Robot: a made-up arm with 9 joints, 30 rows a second.
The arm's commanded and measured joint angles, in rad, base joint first. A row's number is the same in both.
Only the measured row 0 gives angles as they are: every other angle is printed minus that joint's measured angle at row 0.
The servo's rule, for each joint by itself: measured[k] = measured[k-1] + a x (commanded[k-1-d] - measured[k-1]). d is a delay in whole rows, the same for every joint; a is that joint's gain. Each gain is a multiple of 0.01, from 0.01 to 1. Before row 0 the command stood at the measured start. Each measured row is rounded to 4 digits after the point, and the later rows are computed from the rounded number. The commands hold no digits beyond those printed.
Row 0, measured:
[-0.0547 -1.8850 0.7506 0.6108 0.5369 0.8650 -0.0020 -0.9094 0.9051]
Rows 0 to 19, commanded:
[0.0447 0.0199 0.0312 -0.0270 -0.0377 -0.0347 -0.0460 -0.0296 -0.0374]
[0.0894 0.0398 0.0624 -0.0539 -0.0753 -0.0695 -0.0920 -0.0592 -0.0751]
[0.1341 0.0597 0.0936 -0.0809 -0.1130 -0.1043 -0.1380 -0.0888 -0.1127]
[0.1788 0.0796 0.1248 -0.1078 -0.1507 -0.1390 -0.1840 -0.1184 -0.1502]
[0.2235 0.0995 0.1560 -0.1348 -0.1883 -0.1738 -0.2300 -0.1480 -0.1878]
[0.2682 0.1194 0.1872 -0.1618 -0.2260 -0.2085 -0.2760 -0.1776 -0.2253]
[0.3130 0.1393 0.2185 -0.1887 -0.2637 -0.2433 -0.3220 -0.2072 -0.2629]
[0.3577 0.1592 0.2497 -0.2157 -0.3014 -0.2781 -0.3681 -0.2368 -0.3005]
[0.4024 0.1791 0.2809 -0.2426 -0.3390 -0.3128 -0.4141 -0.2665 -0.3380]
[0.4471 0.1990 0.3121 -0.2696 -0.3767 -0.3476 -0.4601 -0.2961 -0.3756]
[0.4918 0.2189 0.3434 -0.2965 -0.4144 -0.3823 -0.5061 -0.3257 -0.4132]
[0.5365 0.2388 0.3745 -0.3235 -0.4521 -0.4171 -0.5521 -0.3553 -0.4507]
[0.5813 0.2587 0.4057 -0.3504 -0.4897 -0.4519 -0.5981 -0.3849 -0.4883]
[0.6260 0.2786 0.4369 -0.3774 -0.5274 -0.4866 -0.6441 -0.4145 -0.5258]
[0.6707 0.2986 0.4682 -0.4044 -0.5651 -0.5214 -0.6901 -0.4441 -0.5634]
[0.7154 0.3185 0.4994 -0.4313 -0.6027 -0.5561 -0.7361 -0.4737 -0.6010]
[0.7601 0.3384 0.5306 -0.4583 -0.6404 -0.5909 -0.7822 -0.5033 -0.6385]
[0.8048 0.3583 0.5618 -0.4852 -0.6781 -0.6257 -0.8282 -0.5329 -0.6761]
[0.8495 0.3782 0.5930 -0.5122 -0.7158 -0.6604 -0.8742 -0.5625 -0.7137]
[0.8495 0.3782 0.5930 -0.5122 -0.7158 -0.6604 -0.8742 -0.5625 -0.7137]
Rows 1 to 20, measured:
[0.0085 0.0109 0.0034 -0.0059 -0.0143 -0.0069 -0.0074 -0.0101 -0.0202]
[0.0239 0.0268 0.0099 -0.0165 -0.0375 -0.0194 -0.0209 -0.0268 -0.0498]
[0.0448 0.0449 0.0191 -0.0307 -0.0662 -0.0364 -0.0396 -0.0479 -0.0838]
[0.0703 0.0640 0.0307 -0.0477 -0.0983 -0.0569 -0.0627 -0.0719 -0.1197]
[0.0994 0.0835 0.0445 -0.0669 -0.1325 -0.0803 -0.0895 -0.0978 -0.1565]
[0.1315 0.1032 0.0602 -0.0878 -0.1680 -0.1059 -0.1193 -0.1249 -0.1937]
[0.1660 0.1231 0.0776 -0.1100 -0.2044 -0.1334 -0.1517 -0.1529 -0.2311]
[0.2024 0.1430 0.0965 -0.1333 -0.2413 -0.1623 -0.1863 -0.1814 -0.2686]
[0.2404 0.1629 0.1168 -0.1573 -0.2784 -0.1924 -0.2227 -0.2103 -0.3061]
[0.2797 0.1828 0.1383 -0.1820 -0.3158 -0.2234 -0.2607 -0.2395 -0.3436]
[0.3200 0.2027 0.1609 -0.2072 -0.3533 -0.2552 -0.3000 -0.2688 -0.3812]
[0.3611 0.2226 0.1844 -0.2328 -0.3908 -0.2876 -0.3403 -0.2982 -0.4187]
[0.4029 0.2425 0.2087 -0.2587 -0.4284 -0.3205 -0.3815 -0.3277 -0.4563]
[0.4453 0.2624 0.2338 -0.2848 -0.4660 -0.3537 -0.4235 -0.3572 -0.4938]
[0.4881 0.2823 0.2596 -0.3111 -0.5037 -0.3872 -0.4662 -0.3867 -0.5314]
[0.5313 0.3022 0.2860 -0.3375 -0.5413 -0.4210 -0.5094 -0.4163 -0.5690]
[0.5748 0.3221 0.3129 -0.3641 -0.5790 -0.4550 -0.5530 -0.4459 -0.6065]
[0.6185 0.3420 0.3403 -0.3907 -0.6167 -0.4891 -0.5970 -0.4755 -0.6441]
[0.6624 0.3619 0.3681 -0.4174 -0.6544 -0.5234 -0.6414 -0.5051 -0.6817]
[0.6979 0.3709 0.3928 -0.4383 -0.6777 -0.5508 -0.6786 -0.5246 -0.6990]
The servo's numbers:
d 0
a 0.19 0.55 0.11 0.22 0.38 0.20 0.16 0.34 0.54

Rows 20 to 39, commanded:
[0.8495 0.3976 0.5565 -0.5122 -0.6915 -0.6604 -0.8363 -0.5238 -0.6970]
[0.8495 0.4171 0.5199 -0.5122 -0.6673 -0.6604 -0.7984 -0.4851 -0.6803]
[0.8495 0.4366 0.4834 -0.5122 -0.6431 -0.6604 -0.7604 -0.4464 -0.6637]
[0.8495 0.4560 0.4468 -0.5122 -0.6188 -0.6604 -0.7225 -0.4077 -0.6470]
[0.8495 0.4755 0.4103 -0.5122 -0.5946 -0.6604 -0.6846 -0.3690 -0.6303]
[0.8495 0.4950 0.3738 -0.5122 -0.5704 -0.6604 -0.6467 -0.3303 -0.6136]
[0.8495 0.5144 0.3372 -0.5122 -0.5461 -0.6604 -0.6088 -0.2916 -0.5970]
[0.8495 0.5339 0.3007 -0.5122 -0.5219 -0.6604 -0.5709 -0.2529 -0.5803]
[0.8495 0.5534 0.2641 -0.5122 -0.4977 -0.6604 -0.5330 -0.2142 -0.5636]
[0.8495 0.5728 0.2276 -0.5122 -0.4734 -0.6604 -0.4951 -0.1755 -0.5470]
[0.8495 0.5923 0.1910 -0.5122 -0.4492 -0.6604 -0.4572 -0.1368 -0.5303]
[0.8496 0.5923 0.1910 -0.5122 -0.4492 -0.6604 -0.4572 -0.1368 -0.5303]
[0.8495 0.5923 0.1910 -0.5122 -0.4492 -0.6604 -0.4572 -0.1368 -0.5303]
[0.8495 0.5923 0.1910 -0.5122 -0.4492 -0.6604 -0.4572 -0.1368 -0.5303]
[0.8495 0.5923 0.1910 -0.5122 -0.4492 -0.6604 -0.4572 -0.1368 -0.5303]
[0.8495 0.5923 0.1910 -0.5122 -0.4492 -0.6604 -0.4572 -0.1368 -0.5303]
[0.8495 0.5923 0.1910 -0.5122 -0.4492 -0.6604 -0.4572 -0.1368 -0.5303]
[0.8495 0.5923 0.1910 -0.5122 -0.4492 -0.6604 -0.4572 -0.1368 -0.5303]
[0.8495 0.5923 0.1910 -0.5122 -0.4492 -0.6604 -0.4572 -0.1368 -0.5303]
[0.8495 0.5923 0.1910 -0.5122 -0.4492 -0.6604 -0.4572 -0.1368 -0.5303]
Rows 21 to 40, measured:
[0.7267 0.3856 0.4108 -0.4546 -0.6829 -0.5727 -0.7038 -0.5243 -0.6979]
[0.7500 0.4029 0.4228 -0.4673 -0.6770 -0.5902 -0.7189 -0.5110 -0.6884]
[0.7689 0.4214 0.4295 -0.4772 -0.6641 -0.6042 -0.7255 -0.4890 -0.6751]
[0.7842 0.4404 0.4314 -0.4849 -0.6469 -0.6154 -0.7250 -0.4614 -0.6599]
[0.7966 0.4597 0.4291 -0.4909 -0.6270 -0.6244 -0.7185 -0.4300 -0.6439]
[0.8067 0.4791 0.4230 -0.4956 -0.6055 -0.6316 -0.7070 -0.3961 -0.6275]
[0.8148 0.4985 0.4136 -0.4993 -0.5829 -0.6374 -0.6913 -0.3606 -0.6110]
[0.8214 0.5180 0.4012 -0.5021 -0.5597 -0.6420 -0.6720 -0.3240 -0.5944]
[0.8267 0.5375 0.3861 -0.5043 -0.5361 -0.6457 -0.6498 -0.2867 -0.5778]
[0.8310 0.5569 0.3687 -0.5060 -0.5123 -0.6486 -0.6250 -0.2489 -0.5612]
[0.8345 0.5764 0.3492 -0.5074 -0.4883 -0.6510 -0.5982 -0.2108 -0.5445]
[0.8374 0.5851 0.3318 -0.5085 -0.4734 -0.6529 -0.5756 -0.1856 -0.5368]
[0.8397 0.5891 0.3163 -0.5093 -0.4642 -0.6544 -0.5567 -0.1690 -0.5333]
[0.8416 0.5909 0.3025 -0.5099 -0.4585 -0.6556 -0.5408 -0.1581 -0.5317]
[0.8431 0.5917 0.2902 -0.5104 -0.4550 -0.6566 -0.5274 -0.1509 -0.5309]
[0.8443 0.5920 0.2793 -0.5108 -0.4528 -0.6574 -0.5162 -0.1461 -0.5306]
[0.8453 0.5922 0.2696 -0.5111 -0.4514 -0.6580 -0.5068 -0.1429 -0.5304]
[0.8461 0.5923 0.2610 -0.5113 -0.4506 -0.6585 -0.4989 -0.1408 -0.5303]
[0.8467 0.5923 0.2533 -0.5115 -0.4501 -0.6589 -0.4922 -0.1394 -0.5303]
[0.8472 0.5923 0.2464 -0.5117 -0.4498 -0.6592 -0.4866 -0.1385 -0.5303]

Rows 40 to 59, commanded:
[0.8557 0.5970 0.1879 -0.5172 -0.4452 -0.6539 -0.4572 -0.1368 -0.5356]
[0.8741 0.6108 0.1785 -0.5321 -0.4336 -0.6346 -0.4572 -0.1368 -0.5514]
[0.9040 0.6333 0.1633 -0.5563 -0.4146 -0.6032 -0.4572 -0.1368 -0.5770]
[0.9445 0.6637 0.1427 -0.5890 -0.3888 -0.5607 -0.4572 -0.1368 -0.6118]
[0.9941 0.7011 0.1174 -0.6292 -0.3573 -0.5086 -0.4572 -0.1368 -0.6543]
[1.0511 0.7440 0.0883 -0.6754 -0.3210 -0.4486 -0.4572 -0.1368 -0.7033]
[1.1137 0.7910 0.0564 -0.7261 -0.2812 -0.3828 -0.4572 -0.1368 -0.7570]
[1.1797 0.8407 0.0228 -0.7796 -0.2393 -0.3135 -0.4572 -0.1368 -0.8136]
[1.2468 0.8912 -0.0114 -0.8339 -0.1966 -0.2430 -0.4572 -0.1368 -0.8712]
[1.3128 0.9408 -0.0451 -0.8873 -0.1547 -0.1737 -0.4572 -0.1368 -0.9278]
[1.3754 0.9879 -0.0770 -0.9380 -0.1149 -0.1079 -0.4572 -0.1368 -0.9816]
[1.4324 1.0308 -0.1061 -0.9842 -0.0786 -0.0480 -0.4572 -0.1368 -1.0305]
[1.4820 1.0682 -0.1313 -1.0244 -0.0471 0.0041 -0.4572 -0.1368 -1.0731]
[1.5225 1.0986 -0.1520 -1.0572 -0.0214 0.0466 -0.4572 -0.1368 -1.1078]
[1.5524 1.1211 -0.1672 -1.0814 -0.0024 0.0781 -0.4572 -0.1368 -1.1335]
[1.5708 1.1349 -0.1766 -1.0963 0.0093 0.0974 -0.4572 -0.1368 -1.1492]
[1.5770 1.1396 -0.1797 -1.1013 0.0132 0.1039 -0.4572 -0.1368 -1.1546]
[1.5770 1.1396 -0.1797 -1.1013 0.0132 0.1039 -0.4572 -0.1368 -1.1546]
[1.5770 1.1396 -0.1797 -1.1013 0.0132 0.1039 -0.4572 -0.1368 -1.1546]
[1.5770 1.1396 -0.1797 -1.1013 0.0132 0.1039 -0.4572 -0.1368 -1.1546]
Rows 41 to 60, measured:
[0.8488 0.5949 0.2400 -0.5129 -0.4481 -0.6581 -0.4819 -0.1379 -0.5332]
[0.8536 0.6036 0.2332 -0.5171 -0.4426 -0.6534 -0.4779 -0.1375 -0.5430]
[0.8632 0.6199 0.2255 -0.5257 -0.4320 -0.6434 -0.4746 -0.1373 -0.5614]
[0.8786 0.6440 0.2164 -0.5396 -0.4156 -0.6269 -0.4718 -0.1371 -0.5886]
[0.9005 0.6754 0.2055 -0.5593 -0.3934 -0.6032 -0.4695 -0.1370 -0.6241]
[0.9291 0.7131 0.1926 -0.5848 -0.3659 -0.5723 -0.4675 -0.1369 -0.6669]
[0.9642 0.7559 0.1776 -0.6159 -0.3337 -0.5344 -0.4659 -0.1369 -0.7156]
[1.0051 0.8025 0.1606 -0.6519 -0.2978 -0.4902 -0.4645 -0.1369 -0.7685]
[1.0510 0.8513 0.1417 -0.6919 -0.2593 -0.4408 -0.4633 -0.1369 -0.8240]
[1.1007 0.9005 0.1212 -0.7349 -0.2196 -0.3874 -0.4623 -0.1369 -0.8801]
[1.1529 0.9486 0.0994 -0.7796 -0.1798 -0.3315 -0.4615 -0.1369 -0.9349]
[1.2060 0.9938 0.0768 -0.8246 -0.1413 -0.2748 -0.4608 -0.1369 -0.9865]
[1.2584 1.0347 0.0539 -0.8686 -0.1055 -0.2190 -0.4602 -0.1369 -1.0333]
[1.3086 1.0698 0.0313 -0.9101 -0.0735 -0.1659 -0.4597 -0.1369 -1.0735]
[1.3549 1.0980 0.0095 -0.9478 -0.0465 -0.1171 -0.4593 -0.1369 -1.1059]
[1.3959 1.1183 -0.0110 -0.9805 -0.0253 -0.0742 -0.4590 -0.1369 -1.1293]
[1.4303 1.1300 -0.0296 -1.0071 -0.0107 -0.0386 -0.4587 -0.1369 -1.1430]
[1.4582 1.1353 -0.0461 -1.0278 -0.0016 -0.0101 -0.4585 -0.1369 -1.1493]
[1.4808 1.1377 -0.0608 -1.0440 0.0040 0.0127 -0.4583 -0.1369 -1.1522]
[1.4991 1.1387 -0.0739 -1.0566 0.0075 0.0309 -0.4581 -0.1369 -1.1535]

